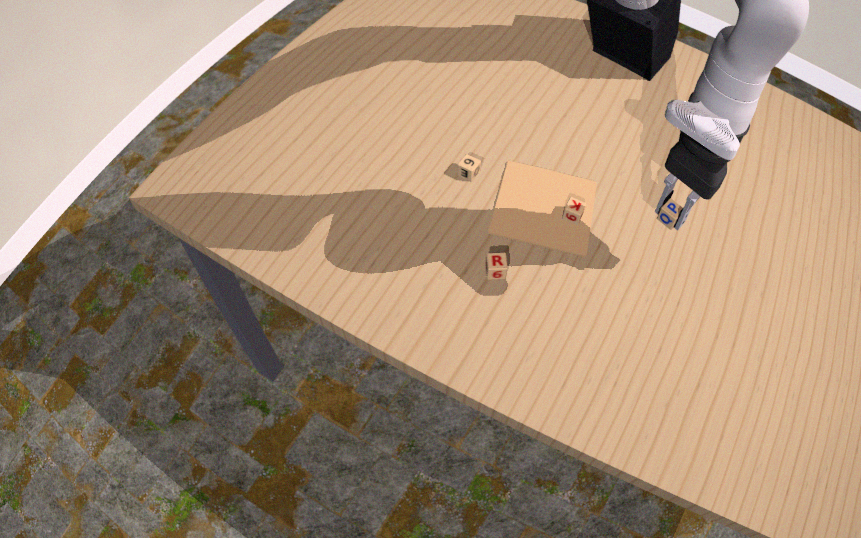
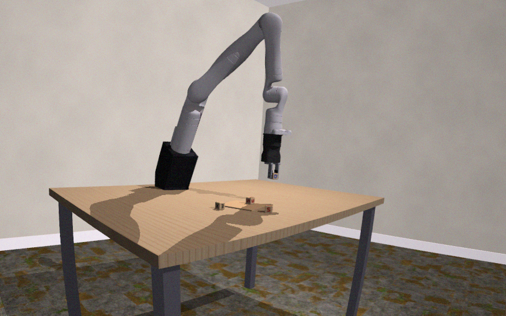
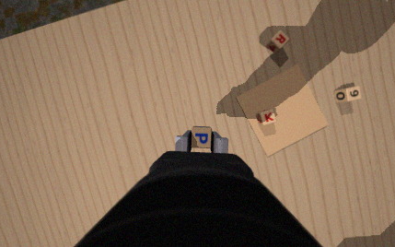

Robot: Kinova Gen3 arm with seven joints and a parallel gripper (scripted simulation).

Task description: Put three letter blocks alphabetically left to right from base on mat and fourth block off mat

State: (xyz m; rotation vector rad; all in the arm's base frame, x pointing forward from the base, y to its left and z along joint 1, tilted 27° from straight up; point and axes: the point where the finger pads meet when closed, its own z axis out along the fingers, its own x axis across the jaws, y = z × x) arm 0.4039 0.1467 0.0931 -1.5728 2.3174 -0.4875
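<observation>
My hand is 170 mm to the left of the tan mat, 110 mm above it and 20 mm past it. Round my hand: block (300 mm to the right, 100 mm below, 30 mm behind).
</observation>
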